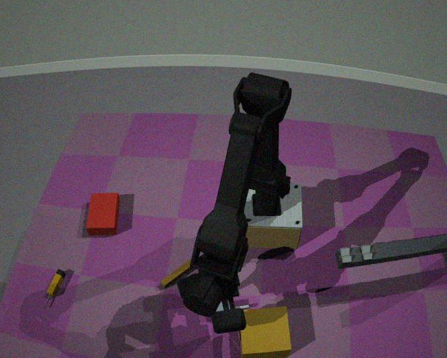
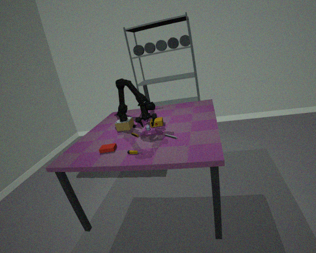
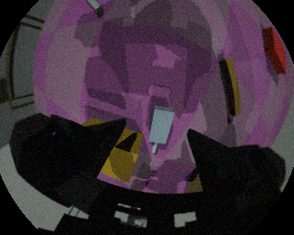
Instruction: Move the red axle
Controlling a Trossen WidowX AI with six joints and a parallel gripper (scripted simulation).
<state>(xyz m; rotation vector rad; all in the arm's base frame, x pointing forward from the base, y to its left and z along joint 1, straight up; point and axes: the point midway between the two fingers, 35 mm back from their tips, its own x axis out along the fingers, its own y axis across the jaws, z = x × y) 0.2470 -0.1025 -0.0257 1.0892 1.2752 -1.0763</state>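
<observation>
Now: gripper tip 1 cm past the grey-blue peg, 2 cm to the right of it and 1 cm above it. Round my gripper tip: small yellow screwdriver: 4 cm behind, 42 cm to the right, 2 cm below; then brown rod: 11 cm behind, 10 cm to the right, 2 cm below; then yellow beam: 7 cm ahead, 9 cm to the left.
</observation>
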